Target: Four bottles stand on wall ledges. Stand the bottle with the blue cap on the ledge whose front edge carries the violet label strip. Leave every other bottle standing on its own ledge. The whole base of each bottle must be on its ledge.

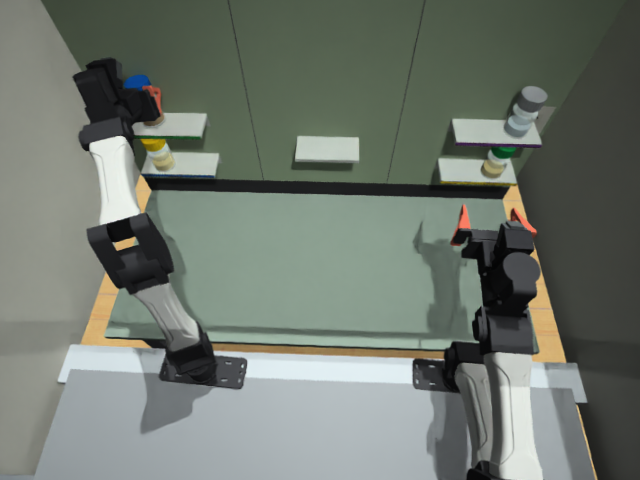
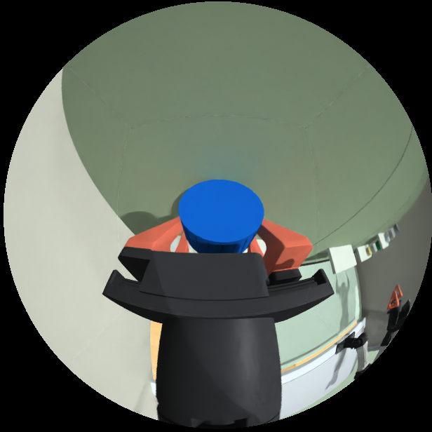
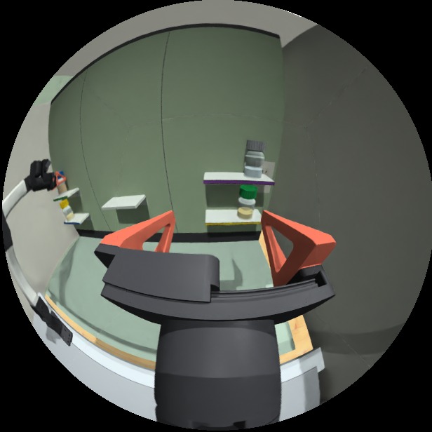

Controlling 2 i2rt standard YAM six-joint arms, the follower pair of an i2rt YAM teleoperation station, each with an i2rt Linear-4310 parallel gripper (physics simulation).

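Frame: origin at the left arm's base, x back, y right, z up, level; millimetres.
Where they show: left gripper, fingertip midpoint: [image 1: 148, 92]; right gripper, fingertip midpoint: [image 1: 487, 207]; left arm's base, origin of the base link: [image 1: 204, 370]; right arm's base, origin of the base link: [image 1: 455, 377].
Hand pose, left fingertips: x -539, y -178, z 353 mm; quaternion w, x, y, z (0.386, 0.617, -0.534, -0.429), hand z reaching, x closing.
Each offset is from my left fingertips to the top centre of the thing. "spot": to the spot under its first point. Level surfaces: height alone.
The blue-capped bottle {spot: dz +48, dx +24, dy +2 mm} [image 1: 137, 81] [image 2: 221, 210] [image 3: 62, 188] is upright between the fingers of my left gripper [image 1: 148, 98] [image 2: 217, 215], which is shut on it. Its brown base is at the green-strip ledge {dz -61, dx +36, dy +25 mm} [image 1: 186, 124]; whether it touches is unclear. A grey-capped bottle {dz +44, dx -13, dy +868 mm} [image 1: 532, 98] [image 3: 255, 157] stands at the right part of the violet-strip ledge {dz -61, dx -8, dy +824 mm} [image 1: 478, 131] [image 3: 222, 177]. A green-capped bottle {dz -96, dx -6, dy +860 mm} [image 1: 502, 151] [image 3: 248, 192] stands on the yellow-strip ledge below. A yellow-capped bottle {dz -96, dx +45, dy -14 mm} [image 1: 163, 160] stands on the blue-strip ledge {dz -201, dx +36, dy +25 mm} [image 1: 199, 164]. My right gripper [image 1: 489, 208] [image 3: 217, 215] is open and empty, in front of the right ledges.
A plain white ledge {dz -131, dx +14, dy +424 mm} [image 1: 327, 147] [image 3: 125, 202] is on the middle of the green wall, bearing no bottle. Side walls stand close beyond both ledge pairs. A green mat {dz -375 mm} [image 1: 310, 258] lies below.
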